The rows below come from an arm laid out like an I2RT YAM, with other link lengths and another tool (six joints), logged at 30 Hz.
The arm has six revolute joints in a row. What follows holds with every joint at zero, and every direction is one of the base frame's. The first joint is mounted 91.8 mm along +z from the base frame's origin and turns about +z. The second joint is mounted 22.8 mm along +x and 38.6 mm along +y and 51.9 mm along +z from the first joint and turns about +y. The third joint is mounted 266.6 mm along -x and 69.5 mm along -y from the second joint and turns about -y. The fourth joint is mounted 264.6 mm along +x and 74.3 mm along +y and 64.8 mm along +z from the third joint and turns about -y. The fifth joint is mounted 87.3 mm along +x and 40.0 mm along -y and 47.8 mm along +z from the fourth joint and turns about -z. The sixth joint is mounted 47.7 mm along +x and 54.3 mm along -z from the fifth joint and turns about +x. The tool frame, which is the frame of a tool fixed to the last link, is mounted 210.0 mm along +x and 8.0 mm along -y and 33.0 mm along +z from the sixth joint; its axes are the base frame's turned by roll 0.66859, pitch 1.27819 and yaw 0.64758 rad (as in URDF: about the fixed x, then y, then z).
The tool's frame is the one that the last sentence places.
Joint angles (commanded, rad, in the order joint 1, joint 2, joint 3, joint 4, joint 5, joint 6), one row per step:
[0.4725, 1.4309, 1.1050, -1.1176, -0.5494, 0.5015]
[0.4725, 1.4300, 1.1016, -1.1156, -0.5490, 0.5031]
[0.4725, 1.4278, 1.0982, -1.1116, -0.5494, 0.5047]
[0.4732, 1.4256, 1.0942, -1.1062, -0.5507, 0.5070]
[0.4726, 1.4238, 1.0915, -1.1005, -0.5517, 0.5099]
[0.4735, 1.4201, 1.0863, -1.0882, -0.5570, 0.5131]
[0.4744, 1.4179, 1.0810, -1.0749, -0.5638, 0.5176]
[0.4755, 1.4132, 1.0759, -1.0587, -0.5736, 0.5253]
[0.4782, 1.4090, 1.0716, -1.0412, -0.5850, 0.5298]
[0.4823, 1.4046, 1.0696, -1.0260, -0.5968, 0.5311]
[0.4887, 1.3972, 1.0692, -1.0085, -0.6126, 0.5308]
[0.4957, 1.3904, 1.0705, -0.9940, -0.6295, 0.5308]
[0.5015, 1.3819, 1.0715, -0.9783, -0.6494, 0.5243]
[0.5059, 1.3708, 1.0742, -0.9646, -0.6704, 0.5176]
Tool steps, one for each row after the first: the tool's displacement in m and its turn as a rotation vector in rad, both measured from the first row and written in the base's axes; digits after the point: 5 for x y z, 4 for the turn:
[-0.00037, -0.00033, -0.00081, -0.0008, 0.0011, -0.0014]
[-0.00019, -0.00018, -0.00104, 0.0006, -0.0004, -0.0027]
[-0.00009, 0.00041, -0.00128, 0.0031, -0.0018, -0.0038]
[0.00081, 0.00085, -0.00123, 0.0057, -0.0041, -0.0067]
[0.00202, 0.00309, -0.00054, 0.0149, -0.0097, -0.0077]
[0.00317, 0.00566, -0.00007, 0.0250, -0.0133, -0.0096]
[0.00485, 0.00928, 0.00176, 0.0399, -0.0187, -0.0133]
[0.00645, 0.01392, 0.00415, 0.0574, -0.0264, -0.0122]
[0.00764, 0.01906, 0.00743, 0.0757, -0.0356, -0.0068]
[0.00880, 0.02614, 0.01307, 0.1011, -0.0498, 0.0034]
[0.00910, 0.03328, 0.01919, 0.1264, -0.0614, 0.0145]
[0.00943, 0.04089, 0.02658, 0.1563, -0.0777, 0.0308]
[0.00980, 0.04822, 0.03563, 0.1882, -0.0957, 0.0466]

